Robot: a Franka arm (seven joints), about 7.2 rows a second.
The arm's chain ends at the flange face. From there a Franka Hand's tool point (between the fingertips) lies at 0.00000 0.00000 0.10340 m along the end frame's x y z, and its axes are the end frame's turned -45 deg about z.
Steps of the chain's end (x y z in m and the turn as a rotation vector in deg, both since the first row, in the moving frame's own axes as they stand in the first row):
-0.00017, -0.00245, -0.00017, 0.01, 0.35, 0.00
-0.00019, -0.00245, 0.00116, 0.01, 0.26, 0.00
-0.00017, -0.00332, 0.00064, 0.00, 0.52, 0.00
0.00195, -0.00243, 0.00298, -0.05, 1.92, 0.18
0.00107, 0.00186, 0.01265, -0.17, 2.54, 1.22
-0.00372, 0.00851, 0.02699, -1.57, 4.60, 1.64
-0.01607, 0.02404, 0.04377, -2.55, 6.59, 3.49
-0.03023, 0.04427, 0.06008, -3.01, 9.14, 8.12
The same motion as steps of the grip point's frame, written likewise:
0.00207, -0.00142, -0.00017, -0.24, 0.25, 0.00
0.00194, -0.00155, 0.00116, -0.18, 0.19, 0.00
0.00289, -0.00180, 0.00064, -0.37, 0.37, 0.00
0.00548, 0.00218, 0.00292, -1.39, 1.32, 0.18
0.00243, 0.00556, 0.01255, -1.92, 1.68, 1.22
-0.00490, 0.01131, 0.02662, -4.36, 2.14, 1.64
-0.02358, 0.01742, 0.04298, -6.46, 2.86, 3.49
-0.04601, 0.02586, 0.05863, -8.59, 4.33, 8.12

